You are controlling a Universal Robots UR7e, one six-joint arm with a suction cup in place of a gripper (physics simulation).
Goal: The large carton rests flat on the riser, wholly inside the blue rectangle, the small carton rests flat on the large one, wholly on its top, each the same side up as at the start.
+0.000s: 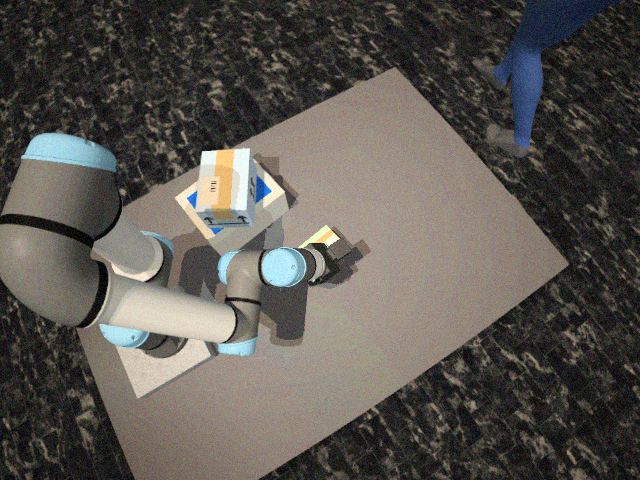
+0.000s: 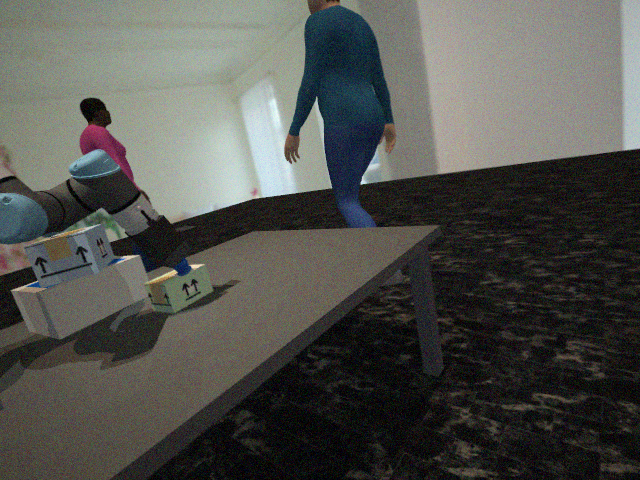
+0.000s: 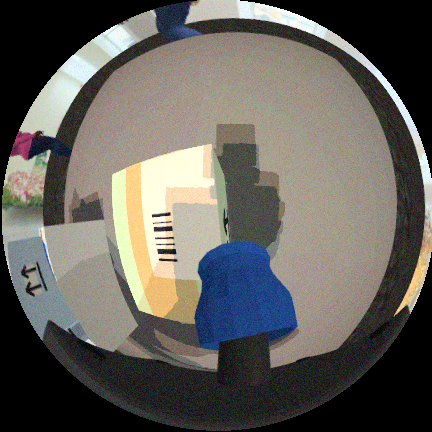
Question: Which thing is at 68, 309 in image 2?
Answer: A white riser.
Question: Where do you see a large carton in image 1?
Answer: At 226, 196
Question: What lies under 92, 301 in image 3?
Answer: A white riser.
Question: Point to my suction cup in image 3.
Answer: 240, 296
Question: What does my suction cup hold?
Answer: Nothing.
